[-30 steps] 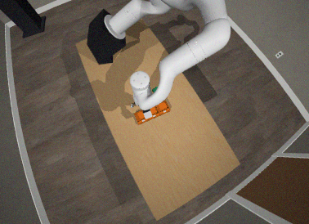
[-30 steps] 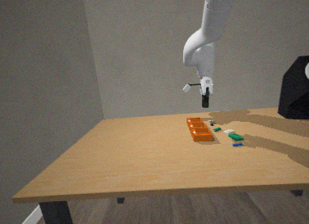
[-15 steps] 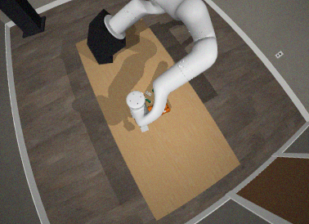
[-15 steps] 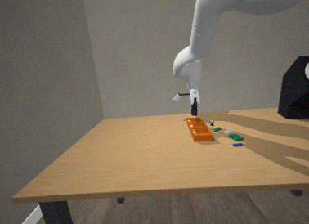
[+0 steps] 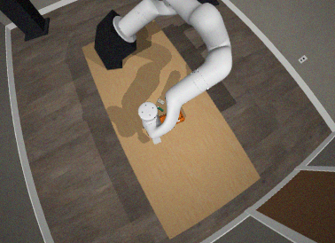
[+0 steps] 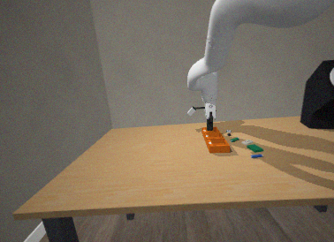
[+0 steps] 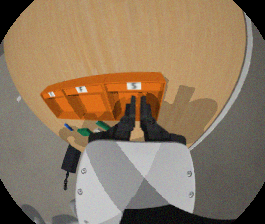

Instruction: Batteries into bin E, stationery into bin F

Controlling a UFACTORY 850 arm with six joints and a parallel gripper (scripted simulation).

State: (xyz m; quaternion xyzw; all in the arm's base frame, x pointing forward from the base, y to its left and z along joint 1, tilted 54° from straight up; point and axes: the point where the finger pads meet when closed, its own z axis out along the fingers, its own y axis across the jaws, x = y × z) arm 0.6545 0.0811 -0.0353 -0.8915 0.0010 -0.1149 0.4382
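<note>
My hand is 1 cm past the orange bin tray, 9 cm to the right of it and 3 cm above it. Also, from my hand: small grey thing (11 cm behind, 4 cm to the right, 4 cm below); then small black thing (10 cm behind, 1 cm to the left, 4 cm below); then green battery (12 cm behind, 8 cm to the left, 4 cm below).
</note>
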